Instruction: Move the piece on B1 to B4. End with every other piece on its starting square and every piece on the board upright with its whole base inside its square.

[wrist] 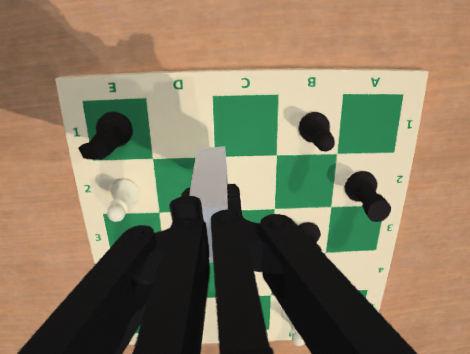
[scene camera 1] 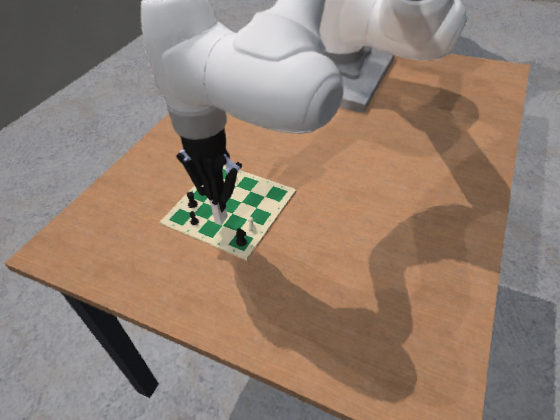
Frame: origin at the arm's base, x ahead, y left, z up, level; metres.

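Where they show: gripper, fingertip midpoint: (wrist: 213,169) (scene camera 1: 221,219); arm's base at its link origin: (scene camera 1: 335,58).
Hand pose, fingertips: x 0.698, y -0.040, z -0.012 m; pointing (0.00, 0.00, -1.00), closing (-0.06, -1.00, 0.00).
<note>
Things, the pixels of their top centre, and the offset from my fingertips. Level surfaces: height alone.
- black pawn at its top centre: (wrist: 327,145) (scene camera 1: 191,212) 0.010 m ahead, 0.062 m right, 0.011 m up
- cream board at its top centre: (wrist: 245,234) (scene camera 1: 229,205) 0.060 m back, 0.013 m right, 0.020 m down
- wooden table at its surface level: 0.026 m down
The black pawn (scene camera 1: 194,218) (wrist: 314,126) stands upright on B1 of the green and cream board (scene camera 1: 247,255) (wrist: 212,82). My gripper (scene camera 1: 219,215) (wrist: 213,169) is shut and empty, its pads together over the C and D side of the board, beside the pawn and apart from it. Another black piece (scene camera 1: 191,200) (wrist: 361,186) stands on A2. A black piece (wrist: 310,231) on B3 is partly hidden by a finger in the wrist view. B4 is hidden behind the fingers.
A black piece (scene camera 1: 241,237) (wrist: 112,131) stands on E1 and a white piece (scene camera 1: 252,225) (wrist: 124,192) on E2. A white piece (wrist: 297,336) near B5 is partly hidden by a finger. The board lies on a wooden table (scene camera 1: 320,270) (wrist: 280,35). The arm's shadow crosses the table.
</note>
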